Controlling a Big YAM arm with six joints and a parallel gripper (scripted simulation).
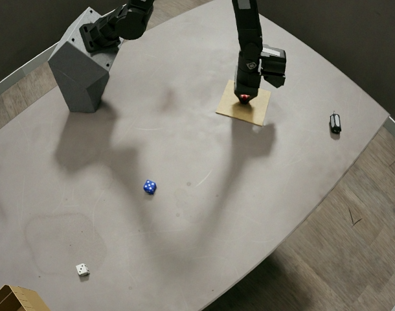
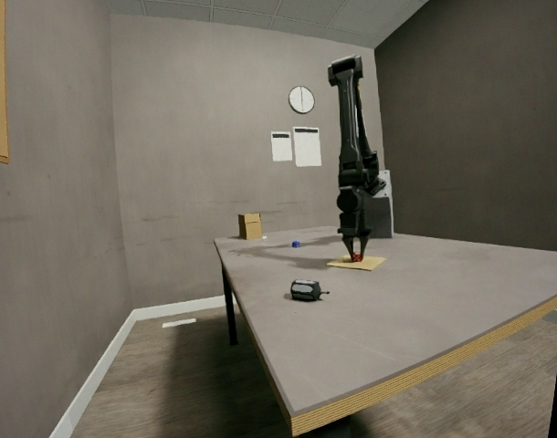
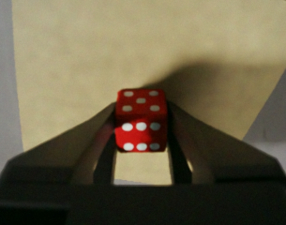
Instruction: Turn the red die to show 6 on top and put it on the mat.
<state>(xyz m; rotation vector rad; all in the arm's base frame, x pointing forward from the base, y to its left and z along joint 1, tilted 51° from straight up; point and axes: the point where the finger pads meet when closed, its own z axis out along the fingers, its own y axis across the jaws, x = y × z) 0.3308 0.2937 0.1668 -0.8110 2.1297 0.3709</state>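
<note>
Right now my hand is right at the red die. From my hand the other things lie so: blue die: 36 cm to the right, 12 cm ahead; then small black device: 22 cm to the left, 20 cm ahead; then tan mat: 1 cm below.
</note>
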